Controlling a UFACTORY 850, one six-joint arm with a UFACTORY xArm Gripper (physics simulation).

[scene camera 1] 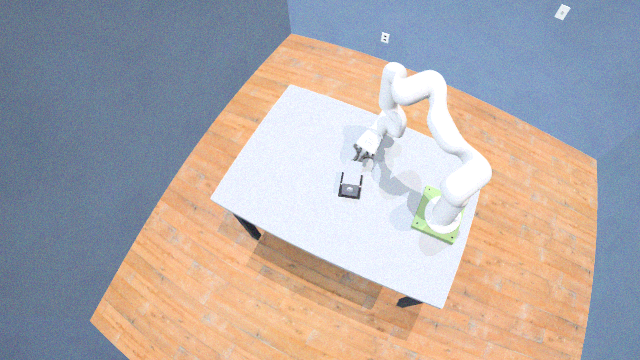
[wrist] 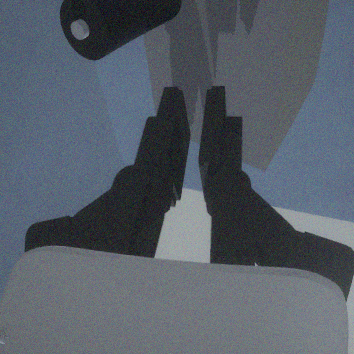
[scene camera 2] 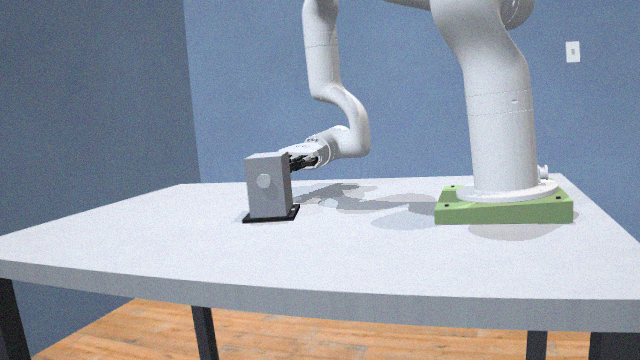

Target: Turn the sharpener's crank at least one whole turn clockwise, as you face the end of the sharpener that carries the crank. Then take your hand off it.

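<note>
The sharpener [scene camera 1: 350,190] [scene camera 2: 267,195] is an upright grey box on a black base, with a round disc on its near face in scene camera 2. In the wrist view the sharpener's grey body [wrist: 285,65] fills the upper middle. The crank's black handle [wrist: 120,22] with a pale round end shows at the upper left of that view, partly cut off. It lies outside the fingers, left of and beyond the left fingertip. My gripper [wrist: 198,109] [scene camera 1: 361,159] is nearly closed with nothing between its fingers, on the crank side of the sharpener. The crank is hidden in scene camera 2.
The sharpener stands on a light grey table [scene camera 1: 280,200] [scene camera 2: 150,245]. The arm's base is bolted to a green plate [scene camera 1: 422,227] [scene camera 2: 500,215] at the right side of the table. The arm arches above the table's far side.
</note>
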